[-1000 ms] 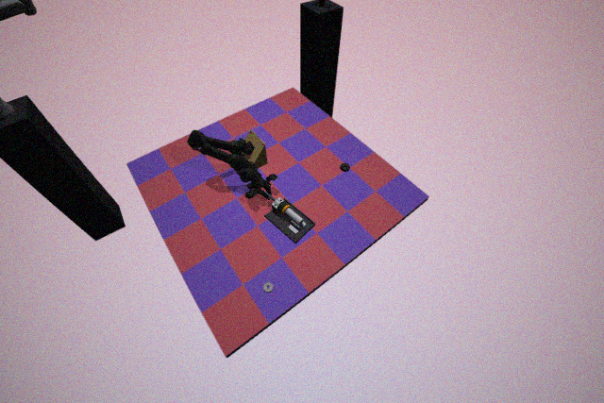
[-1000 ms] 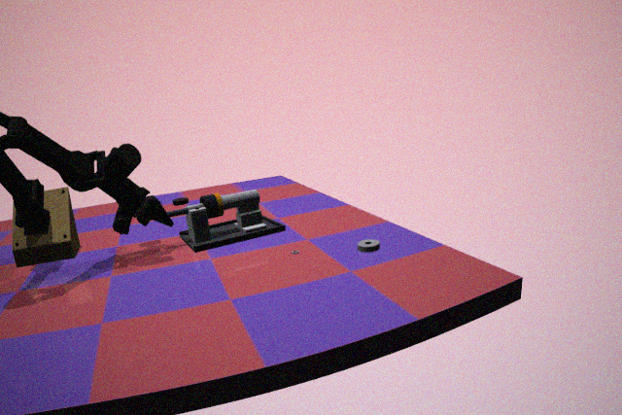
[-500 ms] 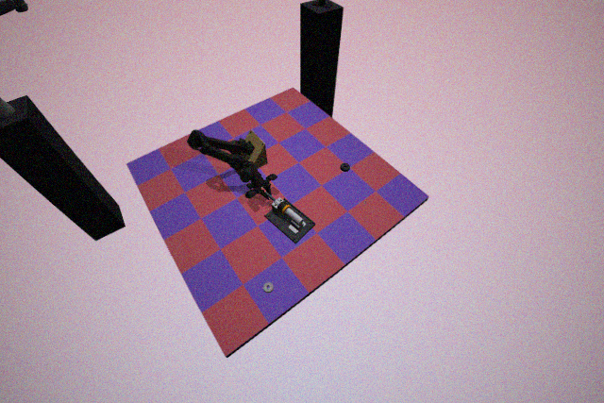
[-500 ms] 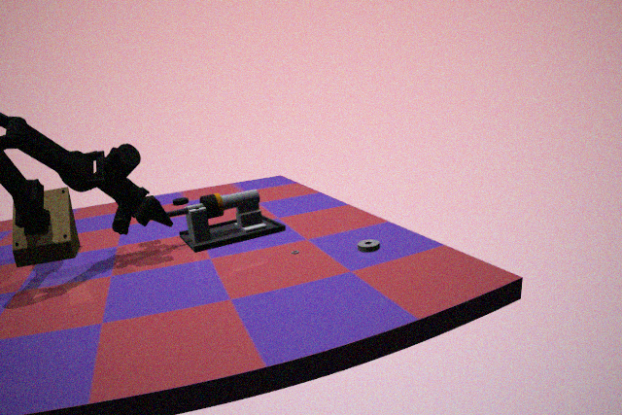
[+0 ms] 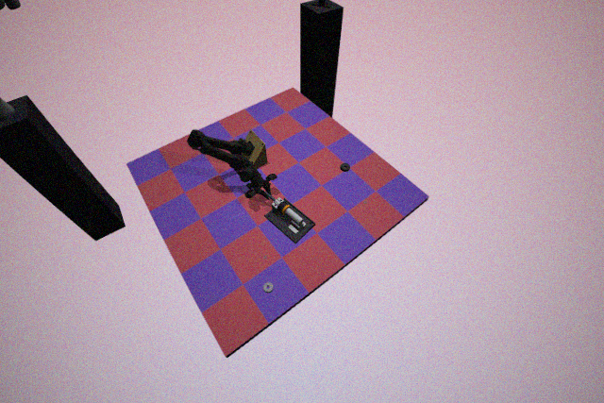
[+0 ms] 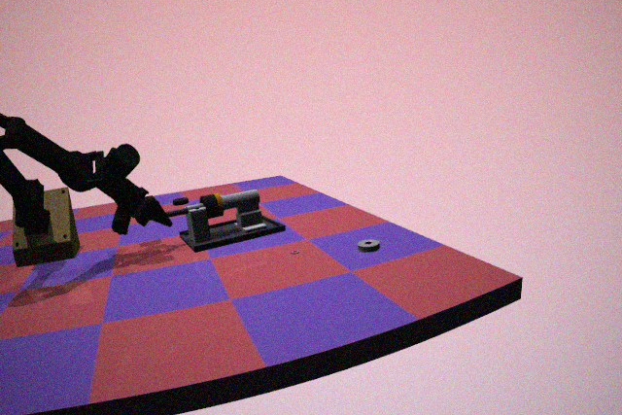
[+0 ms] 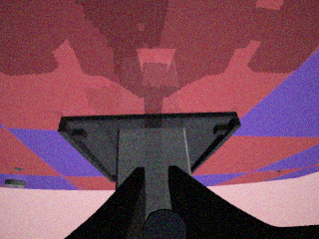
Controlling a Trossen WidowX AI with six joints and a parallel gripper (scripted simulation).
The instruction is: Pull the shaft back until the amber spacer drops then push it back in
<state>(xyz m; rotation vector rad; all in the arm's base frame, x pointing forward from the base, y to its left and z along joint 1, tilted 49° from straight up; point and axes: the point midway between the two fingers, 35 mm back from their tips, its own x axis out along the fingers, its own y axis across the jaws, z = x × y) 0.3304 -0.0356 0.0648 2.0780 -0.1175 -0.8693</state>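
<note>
The thin dark shaft lies 5 cm ahead of my gripper tip, 1 cm to the left of it and 2 cm above it. Also, from my gripper tip: grey ring 39 cm ahead, 24 cm to the right, 5 cm below; amber spacer 12 cm ahead, 3 cm to the left, 2 cm above.
</note>
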